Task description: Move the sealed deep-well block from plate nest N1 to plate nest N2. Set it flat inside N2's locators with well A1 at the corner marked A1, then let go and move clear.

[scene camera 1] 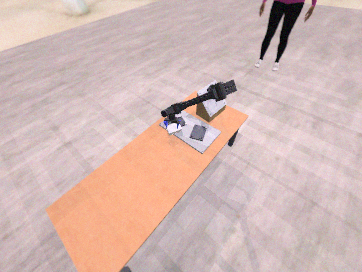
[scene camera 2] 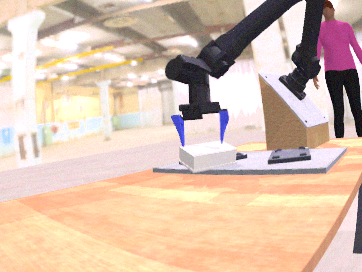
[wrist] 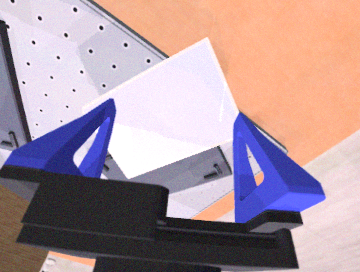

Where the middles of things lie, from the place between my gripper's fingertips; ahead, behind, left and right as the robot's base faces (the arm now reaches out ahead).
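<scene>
With the white block (scene camera 2: 199, 157), my gripper is 30 mm above it and 20 mm past it. Going by their middles, the white block is the nearest to my gripper of the things named here. There is also the grey perforated plate (scene camera 2: 258, 160), which is 70 mm below my hand, 130 mm behind it and 90 mm to the left of it.
</scene>
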